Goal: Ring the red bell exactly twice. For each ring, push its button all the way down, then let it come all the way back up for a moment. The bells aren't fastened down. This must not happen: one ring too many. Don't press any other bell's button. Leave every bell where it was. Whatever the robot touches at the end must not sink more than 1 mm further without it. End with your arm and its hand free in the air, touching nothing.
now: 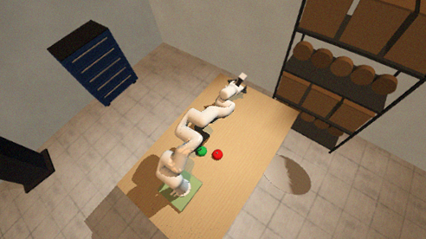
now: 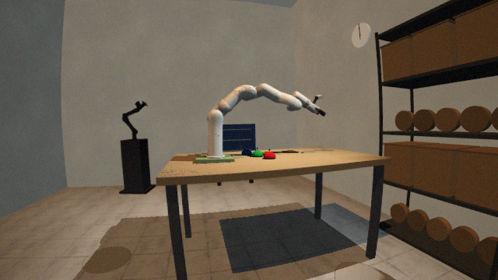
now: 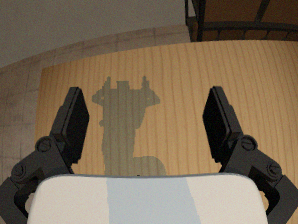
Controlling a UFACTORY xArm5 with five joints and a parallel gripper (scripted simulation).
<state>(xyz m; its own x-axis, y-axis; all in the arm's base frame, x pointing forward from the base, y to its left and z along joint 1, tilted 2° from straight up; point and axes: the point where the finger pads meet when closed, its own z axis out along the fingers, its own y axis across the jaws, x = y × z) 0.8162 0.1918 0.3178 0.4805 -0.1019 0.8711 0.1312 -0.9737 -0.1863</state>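
Right now my hand is 46 cm past the red bell, 27 cm above it and 19 cm to the left of it. The rest, counted from my hand: blue bell: 60 cm behind, 27 cm below, 3 cm to the left; then green bell: 53 cm behind, 27 cm below, 8 cm to the right.
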